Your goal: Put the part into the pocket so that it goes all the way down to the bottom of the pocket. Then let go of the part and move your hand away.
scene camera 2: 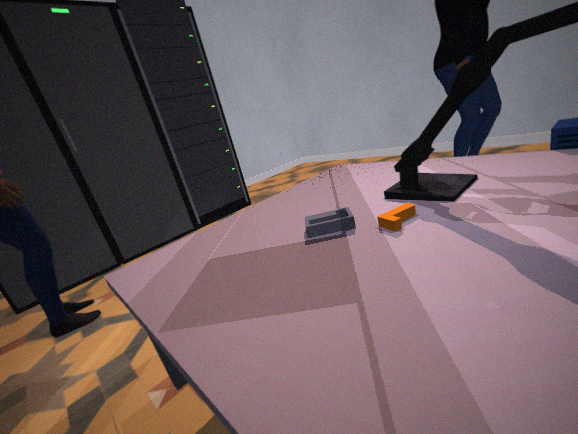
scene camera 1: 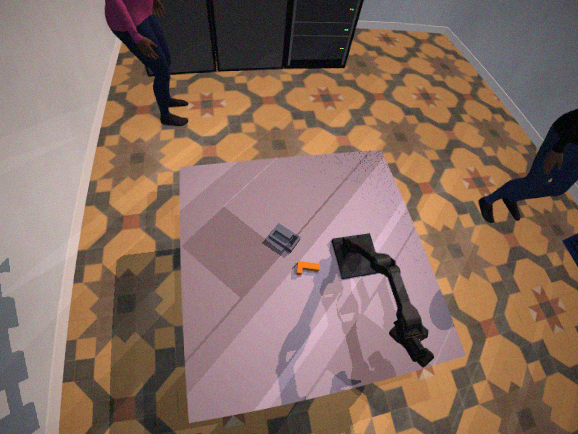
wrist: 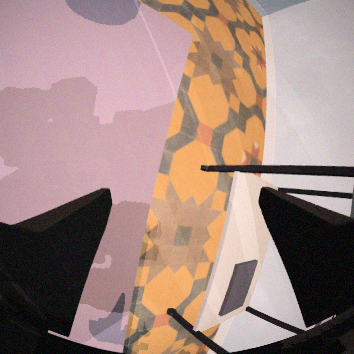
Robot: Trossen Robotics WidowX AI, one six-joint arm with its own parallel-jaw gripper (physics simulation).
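Places are measured from the arm's base along level axes (x ahead, y left, z up), in millimetres.
Pixels of known places: gripper, fingertip midpoint: [wrist: 186,195]; arm's base, origin of the base link: [scene camera 2: 409,185] [scene camera 1: 347,246].
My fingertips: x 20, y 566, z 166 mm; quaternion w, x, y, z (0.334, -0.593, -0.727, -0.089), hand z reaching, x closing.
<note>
Ahead of a thing's pixels: the offset from my fingertips to its top centre. Level surfaces: height alone.
The part is an orange L-shaped piece {dz -160, dx +222, dy -528 mm} [scene camera 1: 307,266] [scene camera 2: 396,217] lying flat on the table. The pocket is a recess in a grey block {dz -153, dx +272, dy -725 mm} [scene camera 1: 274,242] [scene camera 2: 330,228] that stands on the table beside the part, a short way apart from it; the recess shows no orange in it. My gripper [scene camera 1: 425,359] [wrist: 186,195] is open and empty, raised near the table's edge, far from the part and the block. In the wrist view its two black fingers stand wide apart. The gripper lies outside the second scene view, and neither part nor block shows in the wrist view.
The arm's black base plate [scene camera 1: 356,267] [scene camera 2: 435,191] sits on the pink table {dz -190 mm} [scene camera 1: 225,365] [scene camera 2: 280,360] [wrist: 135,165], close to the part. Shadows fall across the table top. Two people stand beyond the table, and dark server cabinets [scene camera 1: 250,35] [scene camera 2: 85,125] stand at the wall.
</note>
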